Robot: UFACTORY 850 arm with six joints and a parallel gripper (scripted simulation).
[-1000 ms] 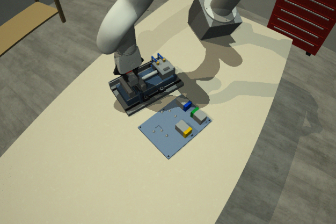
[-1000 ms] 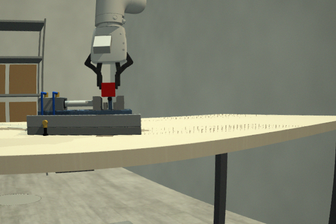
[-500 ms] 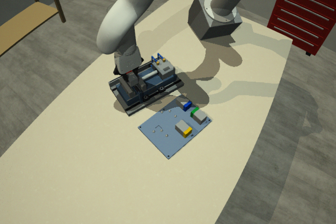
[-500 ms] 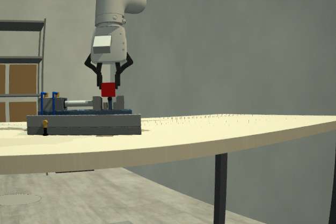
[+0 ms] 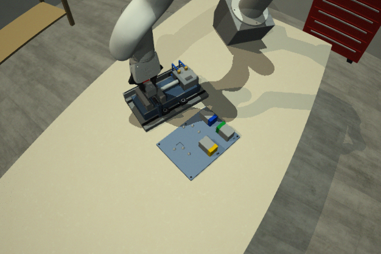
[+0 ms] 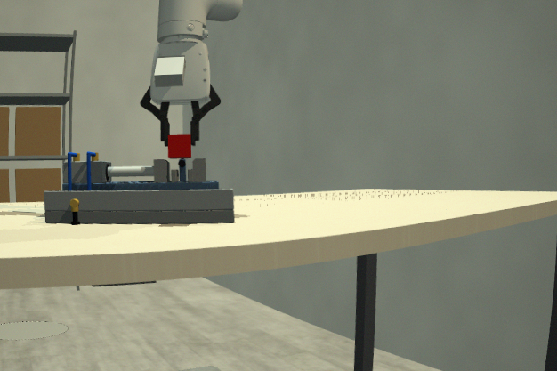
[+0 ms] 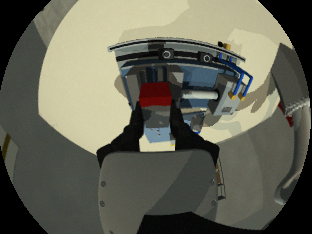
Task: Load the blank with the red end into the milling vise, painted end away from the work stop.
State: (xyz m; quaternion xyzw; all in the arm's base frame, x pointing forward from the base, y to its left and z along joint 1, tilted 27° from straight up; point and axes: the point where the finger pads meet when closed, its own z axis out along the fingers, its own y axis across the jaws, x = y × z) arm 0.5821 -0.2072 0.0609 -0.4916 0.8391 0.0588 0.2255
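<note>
My hand is 2 cm above the red-ended blank. Round my hand: moving jaw: 6 cm below, 3 cm behind, 2 cm to the left; then hose-side block: 14 cm behind, 8 cm to the left, 6 cm below; then fixed jaw: 6 cm below, 3 cm ahead, 1 cm to the right.
</note>
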